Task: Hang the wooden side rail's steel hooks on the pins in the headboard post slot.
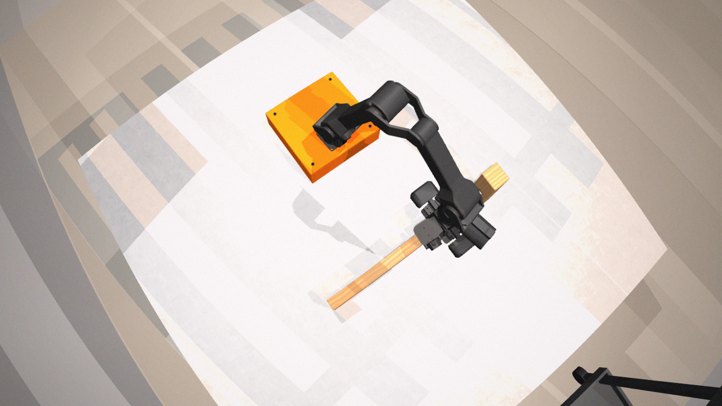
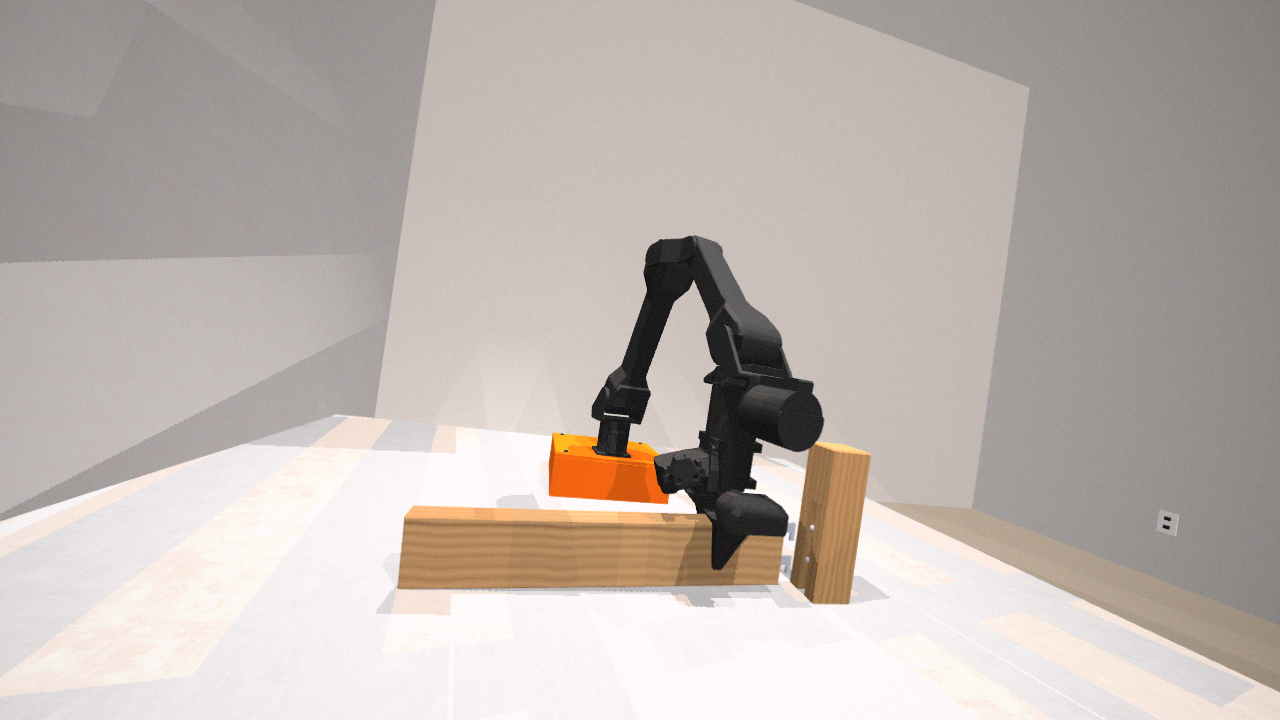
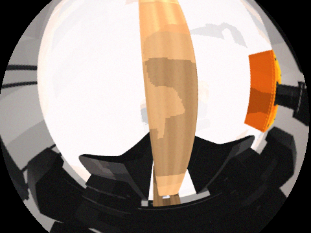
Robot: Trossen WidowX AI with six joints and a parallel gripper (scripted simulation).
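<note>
Right now the headboard post is 140 mm to the left of my gripper tip, 60 mm above it and 10 mm ahead of it.
</note>
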